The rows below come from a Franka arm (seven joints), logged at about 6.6 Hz.
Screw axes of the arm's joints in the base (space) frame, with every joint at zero. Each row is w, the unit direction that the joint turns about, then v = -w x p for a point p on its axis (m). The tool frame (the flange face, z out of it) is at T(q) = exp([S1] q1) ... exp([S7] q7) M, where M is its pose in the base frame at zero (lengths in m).
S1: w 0 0 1 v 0 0 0
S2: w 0 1 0 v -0.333 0 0
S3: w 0 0 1 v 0 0 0
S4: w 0 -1 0 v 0.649 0 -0.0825
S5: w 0 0 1 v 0 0 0
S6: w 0 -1 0 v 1.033 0 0
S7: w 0 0 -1 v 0 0.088 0
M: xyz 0.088 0 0.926 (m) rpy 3.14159 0 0 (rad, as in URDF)
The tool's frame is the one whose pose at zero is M.
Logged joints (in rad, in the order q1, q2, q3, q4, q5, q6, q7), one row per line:
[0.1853, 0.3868, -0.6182, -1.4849, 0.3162, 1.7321, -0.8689]
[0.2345, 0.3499, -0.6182, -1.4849, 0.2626, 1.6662, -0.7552]
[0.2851, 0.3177, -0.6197, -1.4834, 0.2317, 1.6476, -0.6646]
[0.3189, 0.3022, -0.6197, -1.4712, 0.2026, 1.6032, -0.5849]
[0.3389, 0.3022, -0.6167, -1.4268, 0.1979, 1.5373, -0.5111]
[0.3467, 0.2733, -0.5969, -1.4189, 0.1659, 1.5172, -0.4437]
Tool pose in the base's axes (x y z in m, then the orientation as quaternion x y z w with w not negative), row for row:
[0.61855, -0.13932, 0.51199, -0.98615, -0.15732, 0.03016, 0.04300]
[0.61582, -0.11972, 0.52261, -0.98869, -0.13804, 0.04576, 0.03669]
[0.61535, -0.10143, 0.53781, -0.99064, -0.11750, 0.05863, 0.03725]
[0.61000, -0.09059, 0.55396, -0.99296, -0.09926, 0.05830, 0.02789]
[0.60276, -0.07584, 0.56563, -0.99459, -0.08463, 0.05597, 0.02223]
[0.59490, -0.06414, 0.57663, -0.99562, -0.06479, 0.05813, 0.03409]
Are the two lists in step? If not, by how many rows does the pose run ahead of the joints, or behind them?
The pose runs 2 rows ahead of the joints: the pose in row i belongs to the joints in row i + 2.
